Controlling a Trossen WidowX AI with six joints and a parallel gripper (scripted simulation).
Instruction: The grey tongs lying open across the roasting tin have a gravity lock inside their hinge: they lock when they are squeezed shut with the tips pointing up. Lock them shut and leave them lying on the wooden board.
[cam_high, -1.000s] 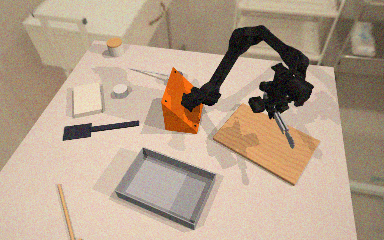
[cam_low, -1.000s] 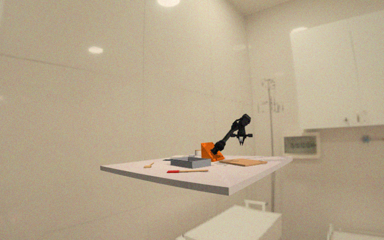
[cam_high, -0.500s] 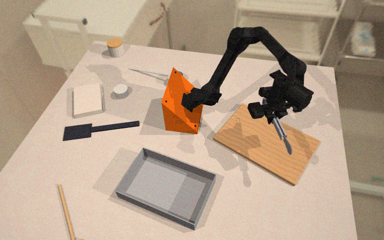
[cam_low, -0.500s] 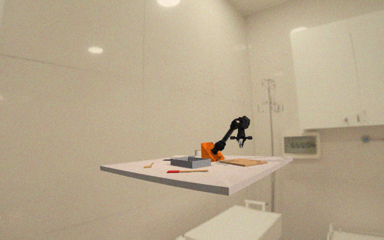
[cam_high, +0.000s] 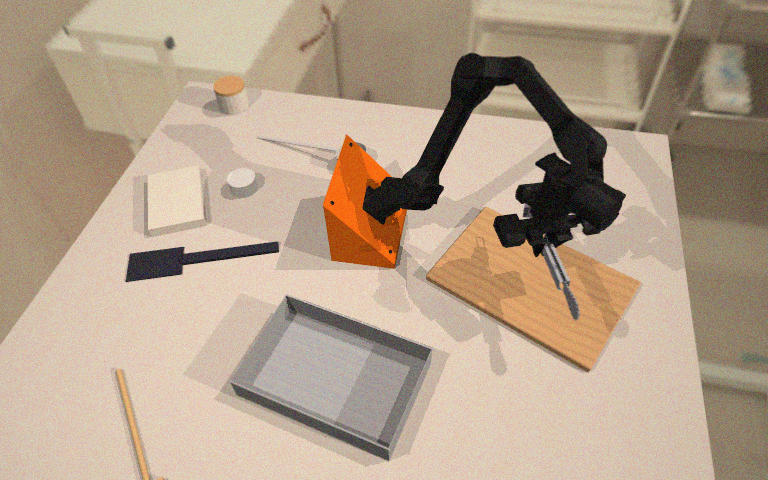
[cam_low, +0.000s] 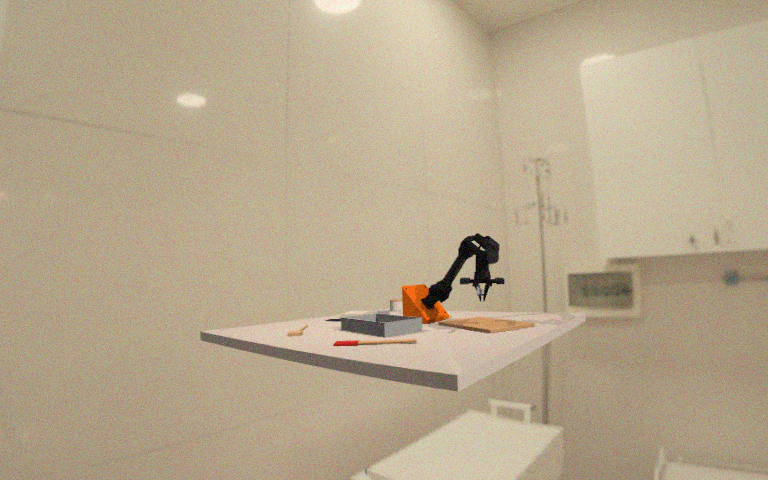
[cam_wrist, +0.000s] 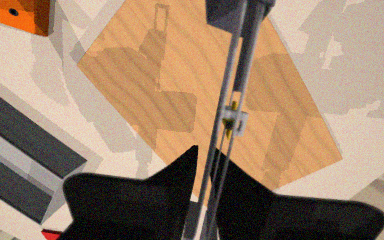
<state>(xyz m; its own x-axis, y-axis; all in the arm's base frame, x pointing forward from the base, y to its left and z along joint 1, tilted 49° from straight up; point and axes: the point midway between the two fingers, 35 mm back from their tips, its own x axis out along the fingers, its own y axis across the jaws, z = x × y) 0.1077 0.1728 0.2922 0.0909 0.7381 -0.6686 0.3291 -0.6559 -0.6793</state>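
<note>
The wooden board lies 10 mm behind my gripper tip and 100 mm below it. The rest, counted from my gripper tip: red-handled tool (540 mm ahead, 200 mm to the right, 100 mm below); grey roasting tin (250 mm ahead, 360 mm to the right, 80 mm below); white puck (210 mm behind, 670 mm to the right, 90 mm below).
</note>
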